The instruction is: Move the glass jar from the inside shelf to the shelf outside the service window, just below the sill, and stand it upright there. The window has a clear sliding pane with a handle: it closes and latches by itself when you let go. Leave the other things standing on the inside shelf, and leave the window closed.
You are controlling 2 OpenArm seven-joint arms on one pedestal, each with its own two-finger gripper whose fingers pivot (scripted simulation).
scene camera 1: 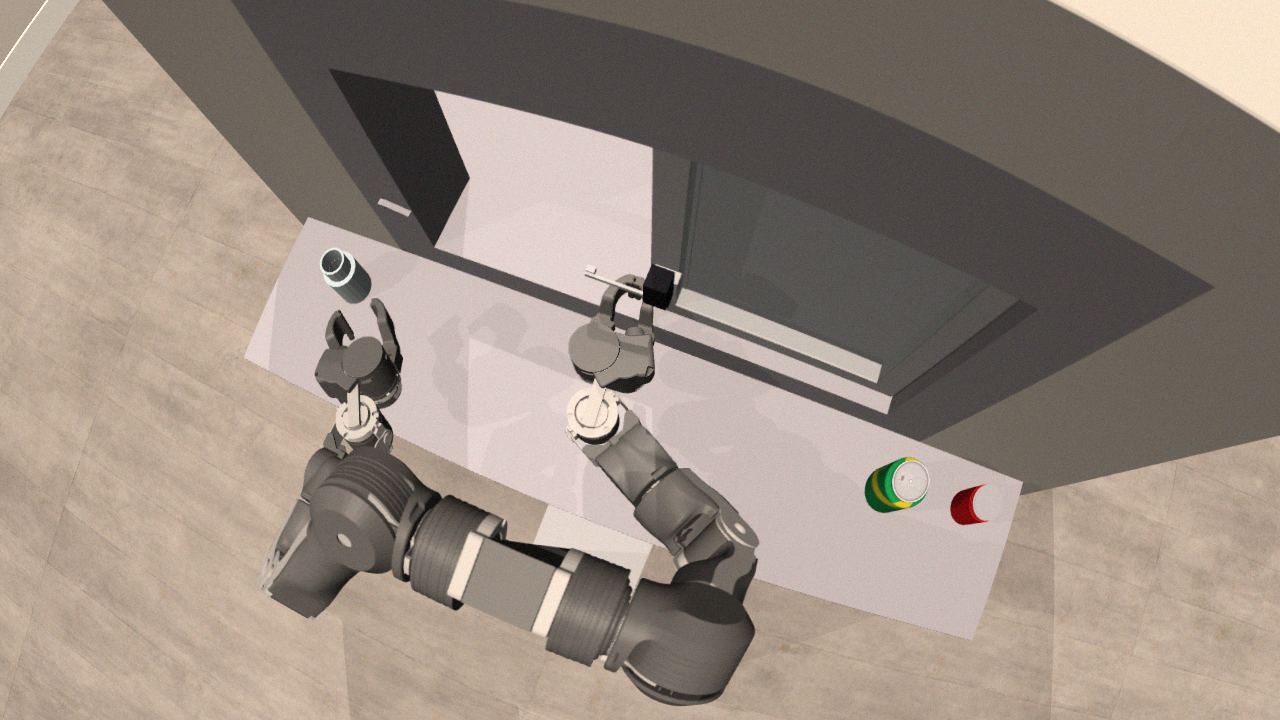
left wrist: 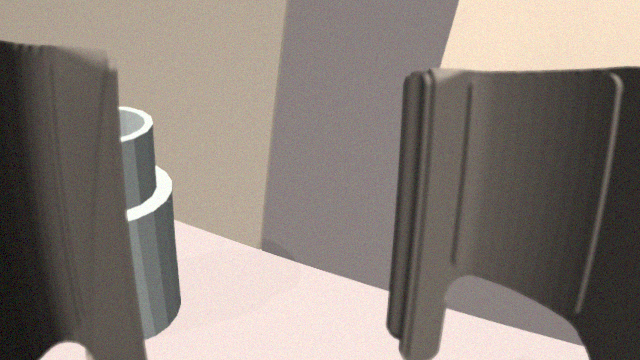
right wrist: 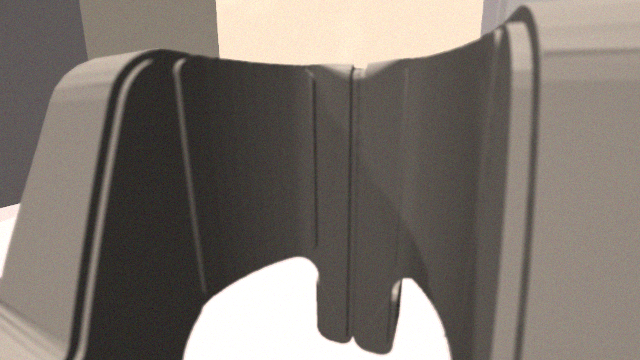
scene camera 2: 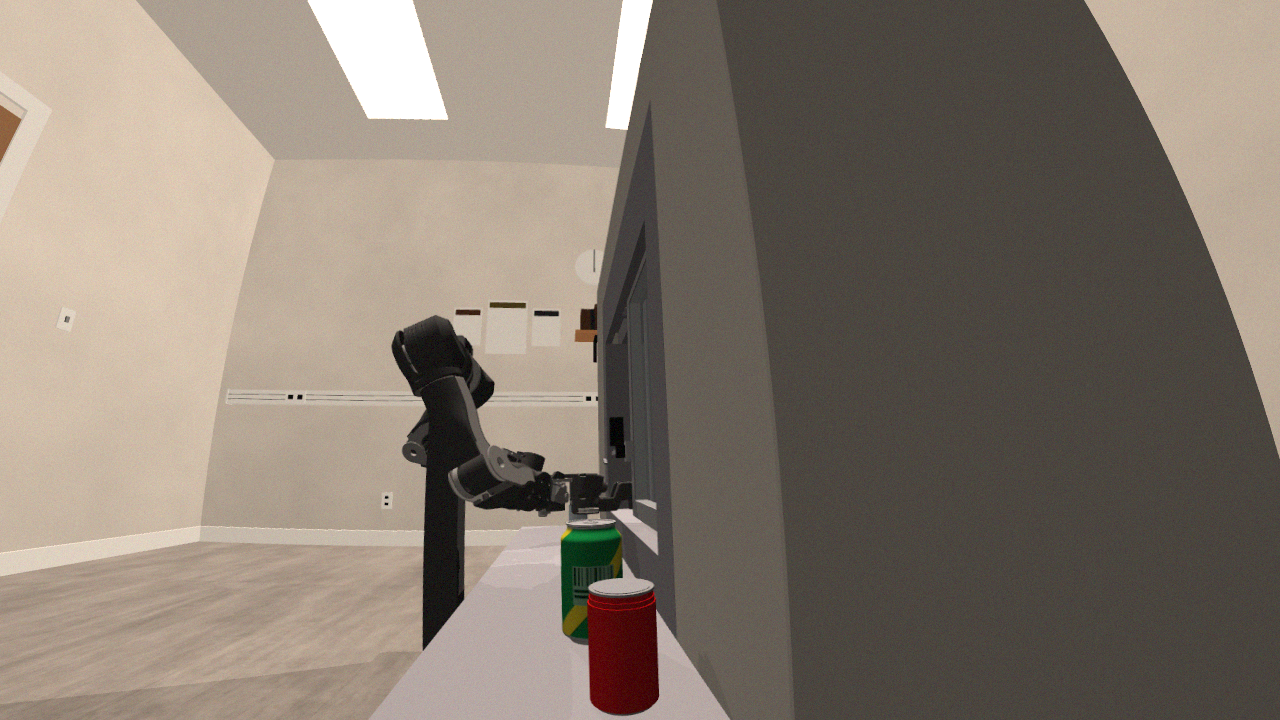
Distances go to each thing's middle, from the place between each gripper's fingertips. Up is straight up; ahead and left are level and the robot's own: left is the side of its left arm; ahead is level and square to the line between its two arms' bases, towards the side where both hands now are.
Now: the glass jar (scene camera 1: 350, 280) 10 cm to the left of my left hand (scene camera 1: 362, 315), 9 cm below it and 6 cm ahead of it. The rest, counted from my left hand: black handle (scene camera 1: 658, 286) (31 cm to the right, 13 cm ahead, 9 cm above); then red can (scene camera 2: 622, 627) (86 cm to the right, 9 cm below, 7 cm ahead).
My right gripper (scene camera 1: 636, 283) is now 30 mm past the black handle and 110 mm below it. Also, from my right hand: glass jar: 100 mm behind, 410 mm to the left, 70 mm below; then red can: 90 mm behind, 550 mm to the right, 80 mm below.
